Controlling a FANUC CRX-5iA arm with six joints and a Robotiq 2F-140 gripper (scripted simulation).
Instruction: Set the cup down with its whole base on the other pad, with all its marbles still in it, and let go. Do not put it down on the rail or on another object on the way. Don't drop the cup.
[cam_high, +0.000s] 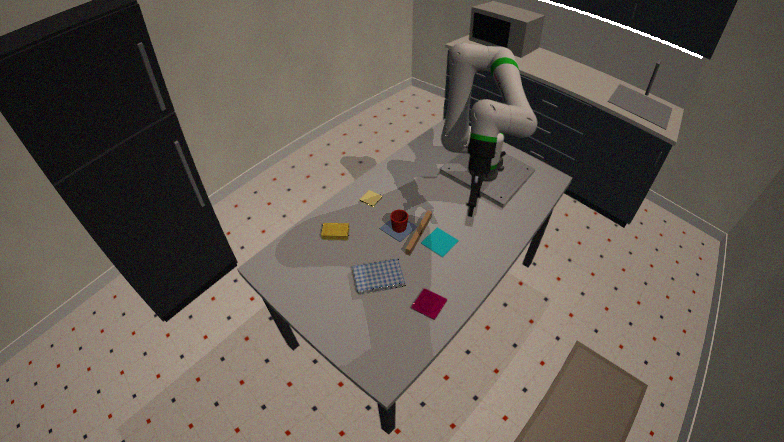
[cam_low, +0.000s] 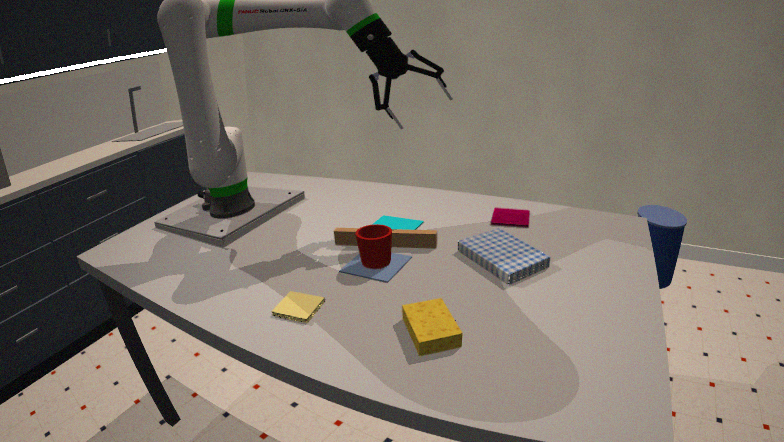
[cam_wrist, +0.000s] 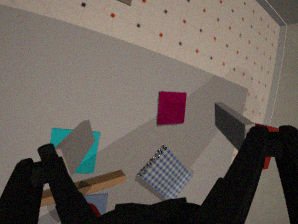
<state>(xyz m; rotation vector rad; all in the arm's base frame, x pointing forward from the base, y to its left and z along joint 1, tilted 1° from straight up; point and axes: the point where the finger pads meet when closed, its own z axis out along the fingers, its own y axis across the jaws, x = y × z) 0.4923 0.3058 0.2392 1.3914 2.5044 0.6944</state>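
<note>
The red cup lies 60 mm ahead of my hand, 310 mm to the right of it and 250 mm below it. From my hand the other things lie so: blue-checked block 290 mm ahead, 160 mm to the right, 260 mm below; then wooden rail 20 mm ahead, 230 mm to the right, 260 mm below; then blue marble 40 mm ahead, 300 mm to the right, 260 mm below.
</note>
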